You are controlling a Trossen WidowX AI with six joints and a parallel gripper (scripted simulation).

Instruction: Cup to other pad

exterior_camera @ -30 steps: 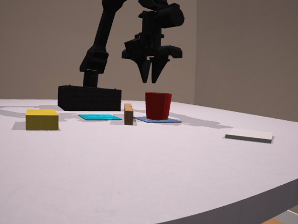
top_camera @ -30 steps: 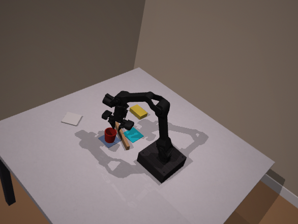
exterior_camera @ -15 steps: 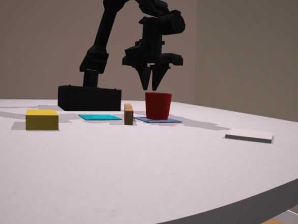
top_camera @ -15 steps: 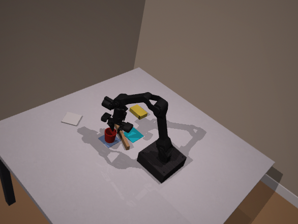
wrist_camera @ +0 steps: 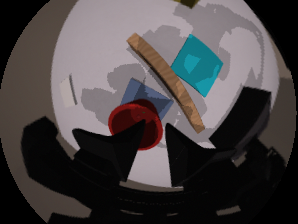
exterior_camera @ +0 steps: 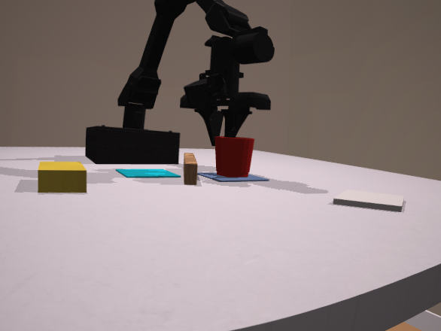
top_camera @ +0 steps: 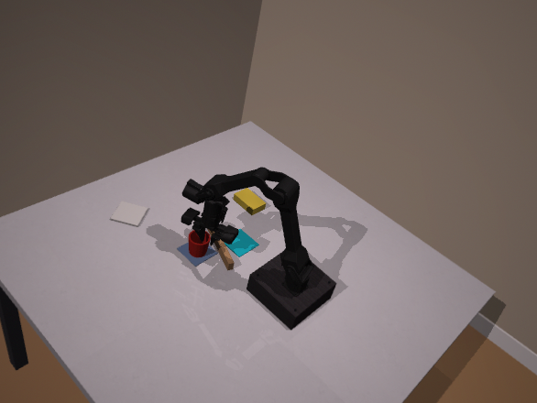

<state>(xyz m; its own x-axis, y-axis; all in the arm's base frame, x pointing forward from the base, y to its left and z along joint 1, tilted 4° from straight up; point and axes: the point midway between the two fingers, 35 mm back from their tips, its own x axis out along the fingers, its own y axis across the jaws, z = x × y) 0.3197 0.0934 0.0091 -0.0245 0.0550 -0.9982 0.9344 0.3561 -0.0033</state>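
Right now my gripper tip is 2 cm short of the red cup, 2 cm above it and 1 cm to the right of it. Also, from my gripper tip: wooden bar 6 cm to the right, 5 cm below; yellow block 31 cm to the right, 10 cm ahead, 4 cm below; white slab 31 cm ahead, 10 cm to the left, 5 cm below.
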